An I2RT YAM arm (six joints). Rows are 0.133 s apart.
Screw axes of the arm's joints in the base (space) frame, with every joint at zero. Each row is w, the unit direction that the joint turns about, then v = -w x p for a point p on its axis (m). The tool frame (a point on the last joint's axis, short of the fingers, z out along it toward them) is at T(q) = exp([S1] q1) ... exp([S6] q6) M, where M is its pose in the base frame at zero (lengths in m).
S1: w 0 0 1 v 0 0 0
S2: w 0 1 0 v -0.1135 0 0.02
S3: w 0 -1 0 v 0.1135 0 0.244
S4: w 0 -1 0 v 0.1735 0 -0.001
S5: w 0 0 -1 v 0 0.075 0
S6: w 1 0 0 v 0 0.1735 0
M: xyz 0.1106 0 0.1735 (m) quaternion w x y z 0.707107 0 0.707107 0
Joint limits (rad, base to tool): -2.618..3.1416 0..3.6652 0..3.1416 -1.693..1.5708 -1.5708..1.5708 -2.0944..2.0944
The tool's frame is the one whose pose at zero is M.
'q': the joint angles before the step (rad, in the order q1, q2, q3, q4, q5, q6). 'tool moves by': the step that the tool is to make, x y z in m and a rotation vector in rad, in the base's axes. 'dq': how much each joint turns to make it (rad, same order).
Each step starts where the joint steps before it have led.
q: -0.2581 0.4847 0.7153 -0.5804 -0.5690 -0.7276
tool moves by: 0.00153 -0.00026 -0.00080 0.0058 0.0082 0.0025
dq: 0.0004 0.0077 -0.0006 0.0005 -0.0032 0.0031
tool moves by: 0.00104 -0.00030 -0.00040 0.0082 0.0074 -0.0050
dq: 0.0006 0.0051 0.0001 0.0007 0.0031 0.0091
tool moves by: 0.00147 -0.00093 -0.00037 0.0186 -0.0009 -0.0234
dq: -0.0007 0.0011 -0.0063 0.0192 0.0150 0.0295
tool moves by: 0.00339 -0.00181 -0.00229 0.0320 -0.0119 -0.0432
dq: 0.0002 -0.0012 -0.0227 0.0526 0.0299 0.0540
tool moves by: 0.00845 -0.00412 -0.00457 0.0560 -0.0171 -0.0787
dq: -0.0001 0.0139 -0.0379 0.0967 0.0581 0.0897
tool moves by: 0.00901 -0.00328 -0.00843 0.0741 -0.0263 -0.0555
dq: 0.0022 0.0139 -0.0560 0.1199 0.0366 0.1000
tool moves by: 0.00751 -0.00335 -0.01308 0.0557 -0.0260 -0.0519
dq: -0.0007 0.0100 -0.0704 0.1218 0.0379 0.0759
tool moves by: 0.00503 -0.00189 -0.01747 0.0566 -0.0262 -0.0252
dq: -0.0005 0.0032 -0.0858 0.1262 0.0143 0.0697
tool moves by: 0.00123 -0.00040 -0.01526 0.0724 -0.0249 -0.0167
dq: 0.0013 -0.0080 -0.0769 0.1052 0.0082 0.0838
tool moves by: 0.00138 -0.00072 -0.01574 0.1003 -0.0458 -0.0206
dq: 0.0004 0.0024 -0.0880 0.1511 0.0124 0.1176
